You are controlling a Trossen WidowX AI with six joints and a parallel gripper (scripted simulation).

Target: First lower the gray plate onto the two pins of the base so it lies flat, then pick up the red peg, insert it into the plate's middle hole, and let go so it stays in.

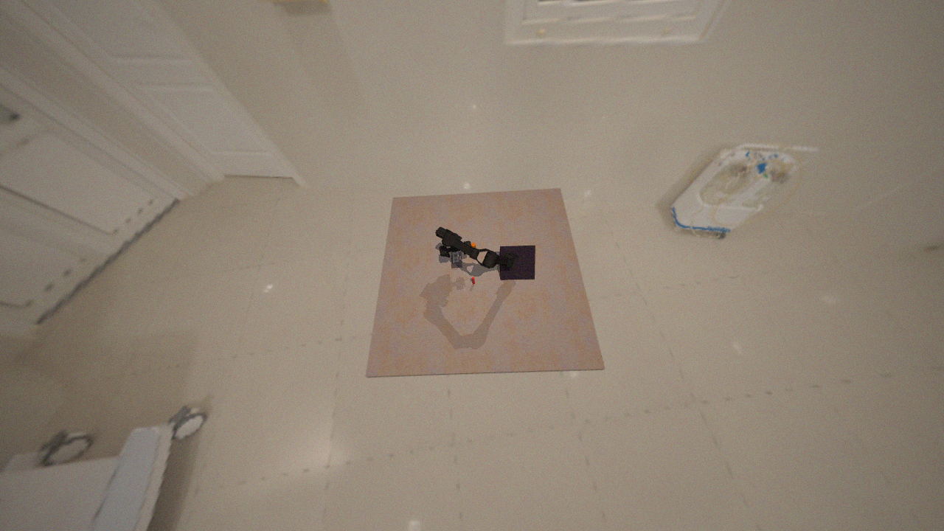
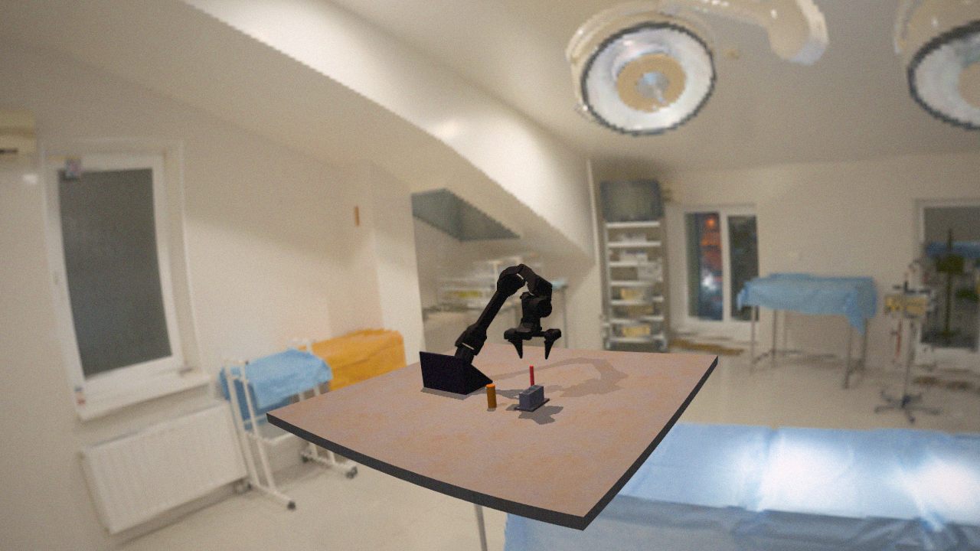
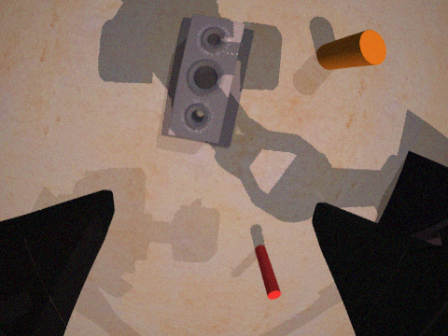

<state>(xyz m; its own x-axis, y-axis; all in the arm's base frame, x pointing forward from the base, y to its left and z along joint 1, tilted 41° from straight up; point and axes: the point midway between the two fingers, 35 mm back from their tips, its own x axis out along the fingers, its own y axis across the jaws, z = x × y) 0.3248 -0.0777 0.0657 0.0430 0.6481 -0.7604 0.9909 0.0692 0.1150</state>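
Now: the red peg 9 cm behind my gripper tip, 13 cm to the left of it and 11 cm below it. From my gripper tip the other things lie so: orange peg (10 cm behind, 12 cm to the right, 11 cm below); then gray base (2 cm ahead, 6 cm to the right, 14 cm below); then gray plate (2 cm ahead, 6 cm to the right, 10 cm below).
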